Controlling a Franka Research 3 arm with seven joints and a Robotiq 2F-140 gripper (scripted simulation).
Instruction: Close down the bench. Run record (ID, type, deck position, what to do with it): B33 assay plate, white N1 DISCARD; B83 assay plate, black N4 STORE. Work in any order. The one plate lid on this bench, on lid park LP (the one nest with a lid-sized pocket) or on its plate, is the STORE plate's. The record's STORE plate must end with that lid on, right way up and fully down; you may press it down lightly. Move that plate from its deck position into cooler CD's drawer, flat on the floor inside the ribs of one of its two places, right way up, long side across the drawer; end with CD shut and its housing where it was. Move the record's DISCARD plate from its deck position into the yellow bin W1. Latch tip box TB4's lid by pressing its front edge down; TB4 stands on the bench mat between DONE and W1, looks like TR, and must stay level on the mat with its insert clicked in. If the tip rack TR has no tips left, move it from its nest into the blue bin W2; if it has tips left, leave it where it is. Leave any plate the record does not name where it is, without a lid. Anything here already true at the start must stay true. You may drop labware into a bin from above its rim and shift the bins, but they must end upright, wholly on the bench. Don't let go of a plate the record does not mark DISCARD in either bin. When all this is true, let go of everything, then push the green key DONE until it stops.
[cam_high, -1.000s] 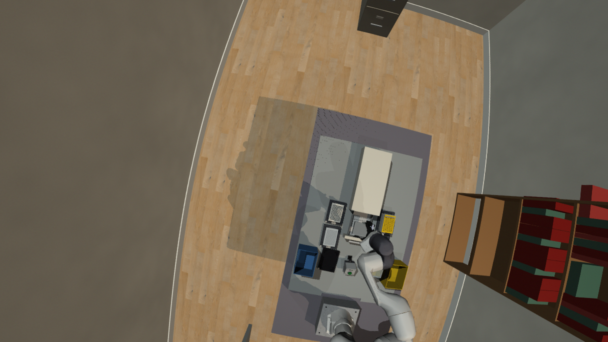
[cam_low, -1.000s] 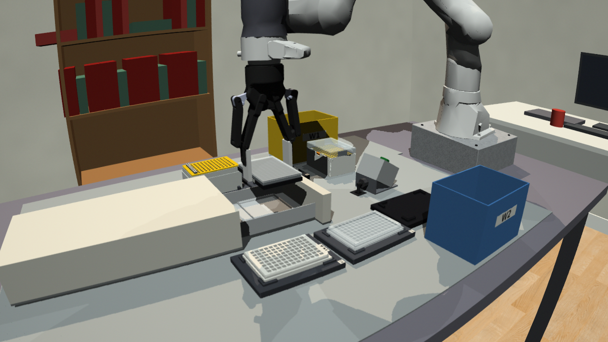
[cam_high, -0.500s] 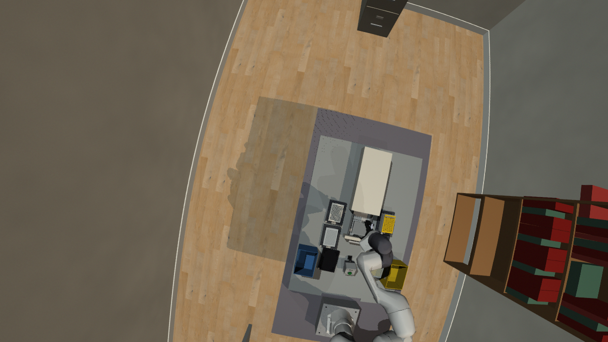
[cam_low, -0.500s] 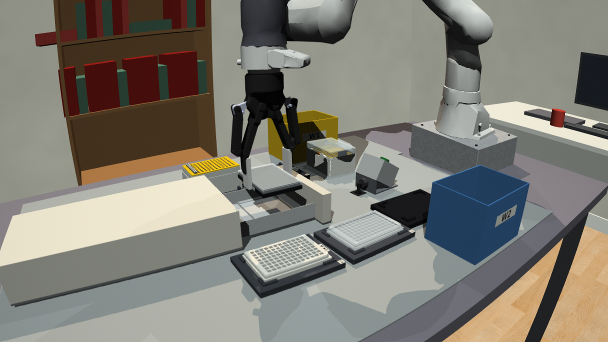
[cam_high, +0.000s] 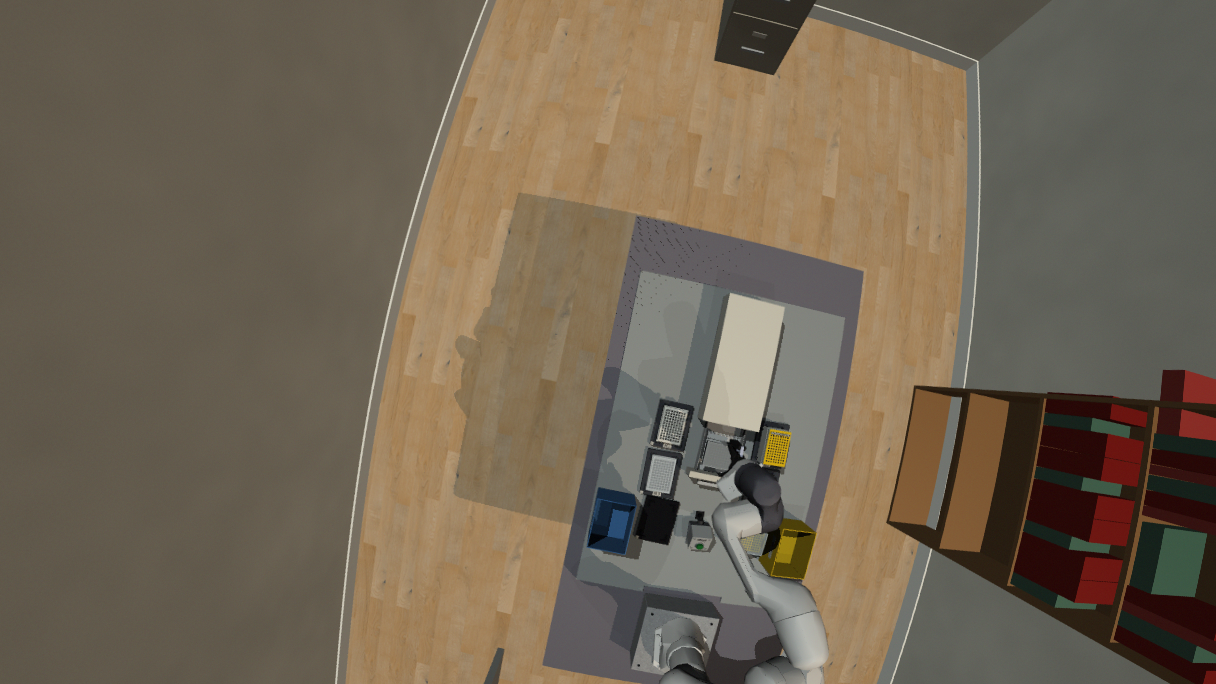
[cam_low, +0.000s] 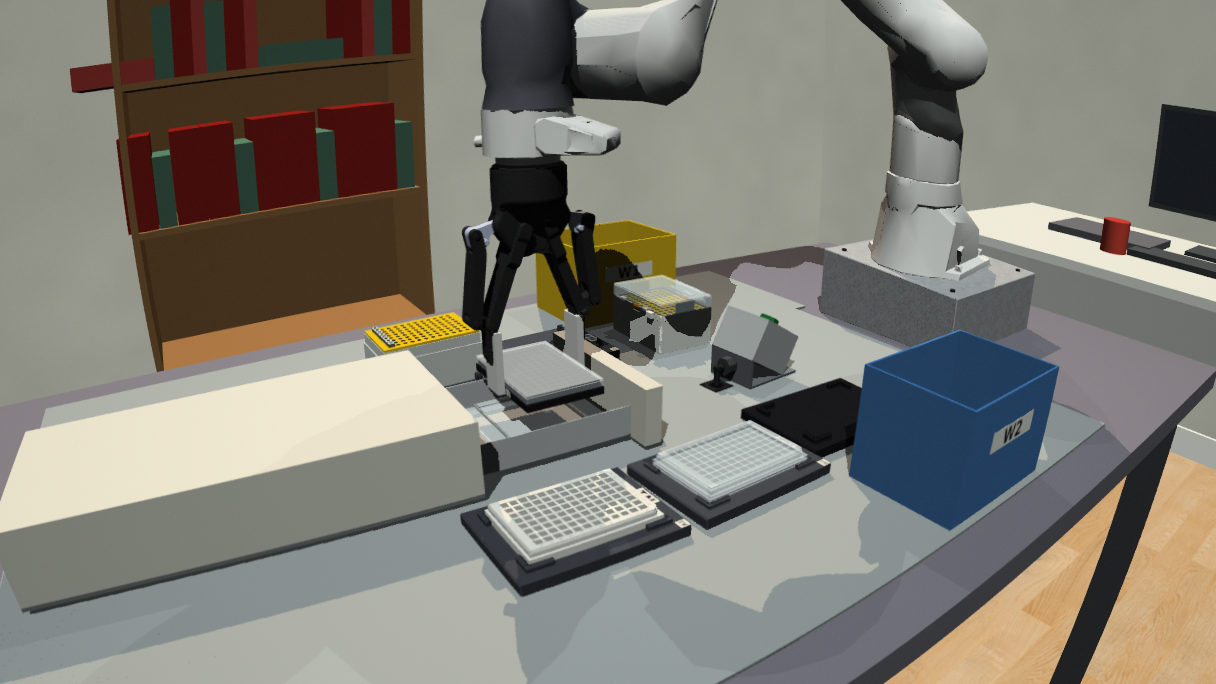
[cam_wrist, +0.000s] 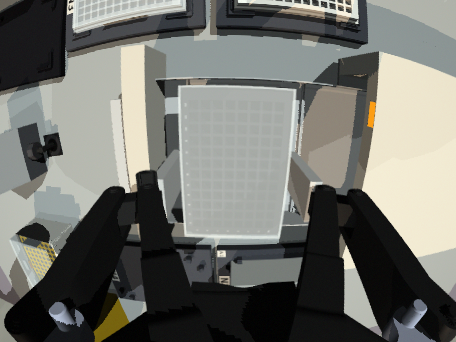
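My hand is 60 mm above the cooler drawer and 40 mm short of it. Round my hand: cooler CD (180 mm ahead, 50 mm below); black plate (20 mm below); clear plate lid (10 mm below).
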